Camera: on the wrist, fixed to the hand. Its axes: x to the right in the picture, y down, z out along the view.
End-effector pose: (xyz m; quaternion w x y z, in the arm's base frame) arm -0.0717 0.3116 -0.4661 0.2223 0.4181 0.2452 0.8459
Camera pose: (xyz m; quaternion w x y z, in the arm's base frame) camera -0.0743 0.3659 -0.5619 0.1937 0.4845 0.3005 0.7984
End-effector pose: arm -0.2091 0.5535 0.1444 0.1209 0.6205 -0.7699 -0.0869
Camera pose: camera -0.0993 0.5565 0.1530 0.0243 0.6174 -0.7843 -0.0552
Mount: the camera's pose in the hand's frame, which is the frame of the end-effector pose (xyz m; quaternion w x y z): -0.0243 -0.0995 -0.0405 0.9947 0.0852 -0.0567 0.0068
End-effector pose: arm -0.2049 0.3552 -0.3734 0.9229 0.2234 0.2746 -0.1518
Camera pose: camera -0.2823 0.2941 -0.4225 0.9156 0.2941 0.2064 -0.1808
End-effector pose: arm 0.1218 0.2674 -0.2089 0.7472 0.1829 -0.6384 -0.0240
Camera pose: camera 0.1760 0.1910 -0.2669 0.6917 0.2399 -0.6807 0.0252
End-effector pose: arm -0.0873 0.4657 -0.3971 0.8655 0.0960 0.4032 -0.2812
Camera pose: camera -0.1821 0.4096 -0.3994 0.8776 0.1560 0.3274 -0.3136
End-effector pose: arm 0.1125 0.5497 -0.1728 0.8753 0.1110 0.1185 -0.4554
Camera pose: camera 0.0127 0.5249 -0.2123 0.8711 0.1600 0.0287 -0.4635
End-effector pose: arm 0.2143 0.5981 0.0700 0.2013 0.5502 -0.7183 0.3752
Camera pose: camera 0.3106 0.6332 0.1103 0.1101 0.5808 -0.6977 0.4046
